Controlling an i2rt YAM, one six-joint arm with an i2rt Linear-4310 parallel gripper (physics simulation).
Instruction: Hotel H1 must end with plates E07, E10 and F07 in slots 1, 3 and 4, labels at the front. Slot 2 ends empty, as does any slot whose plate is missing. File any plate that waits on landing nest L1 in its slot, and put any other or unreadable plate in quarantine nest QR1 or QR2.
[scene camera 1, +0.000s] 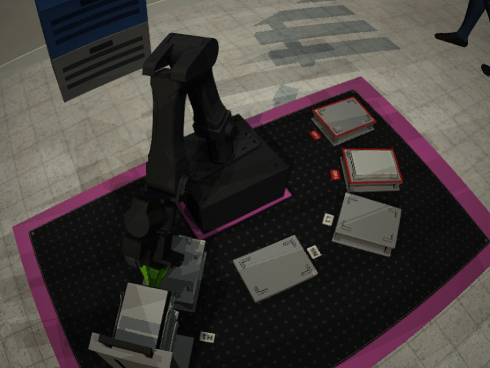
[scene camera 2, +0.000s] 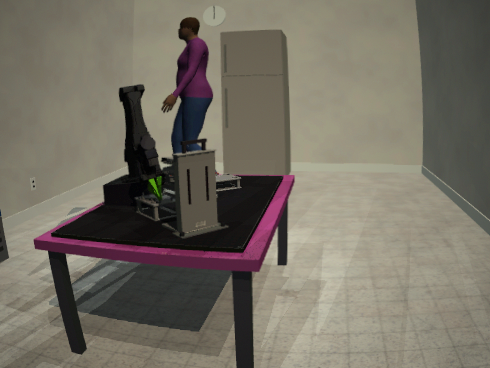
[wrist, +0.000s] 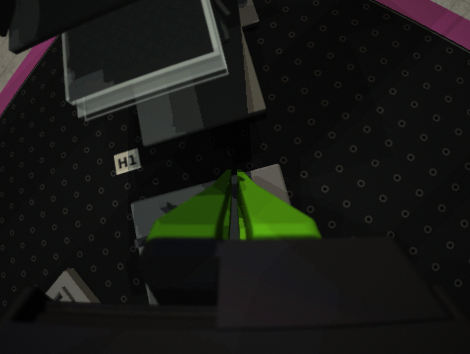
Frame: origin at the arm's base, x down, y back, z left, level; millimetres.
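Where they show: gripper, between the fingertips: (scene camera 2: 160, 199) (wrist: 234, 177); arm's base, origin of its link: (scene camera 1: 221, 156) (scene camera 2: 136, 177).
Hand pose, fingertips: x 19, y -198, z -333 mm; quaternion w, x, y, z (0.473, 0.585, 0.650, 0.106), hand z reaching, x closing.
Observation:
Things, the pixels of their centre, and the offset from my fingertips. "spot": a spot on its surface instead.
- Hotel H1, middle of its body: (scene camera 1: 145, 347) (scene camera 2: 188, 184) dy -125, dx -73, dz -92 mm
- Landing nest L1, middle of its body: (scene camera 1: 368, 224) (scene camera 2: 219, 182) dy -151, dx +45, dz +528 mm
- pale plate, middle of its body: (scene camera 1: 373, 163) dy -33, dx +26, dz +672 mm
- flat grey nest, middle of its body: (scene camera 1: 275, 267) dy -86, dx +64, dz +276 mm
- H1 tag, middle of its body: (wrist: 127, 161) (scene camera 1: 207, 337) dy -132, dx +73, dz +43 mm
- hotel's dark top handle, a spot on its surface: (scene camera 1: 125, 345) (scene camera 2: 194, 139) spot: dy -155, dx -220, dz -119 mm
My gripper (scene camera 1: 152, 285) (scene camera 2: 160, 197) (wrist: 234, 177) is shut and empty, its green fingertips beside hotel H1 and over a low grey stand (scene camera 1: 189, 270) (wrist: 270, 177). Hotel H1 (scene camera 2: 198, 192) (wrist: 167, 125) stands upright at the near end of the table. A pale, clear-edged plate (scene camera 1: 142, 310) (wrist: 150, 82) is at its top; lower slots and plate labels are not readable. Landing nest L1 (scene camera 1: 370, 220) bears no plate. Of two red-rimmed quarantine nests, the far one (scene camera 1: 345, 116) is bare and the nearer one (scene camera 1: 398, 169) bears a pale plate (scene camera 1: 375, 162); their tags are too small to read.
A flat grey nest (scene camera 1: 275, 267) with corner brackets lies between L1 and the low stand. The H1 tag (scene camera 1: 207, 337) (wrist: 127, 161) lies beside the hotel. The hotel's dark top handle (scene camera 1: 125, 345) (scene camera 2: 194, 143) stands up near the arm. A person (scene camera 2: 195, 75) stands behind the table.

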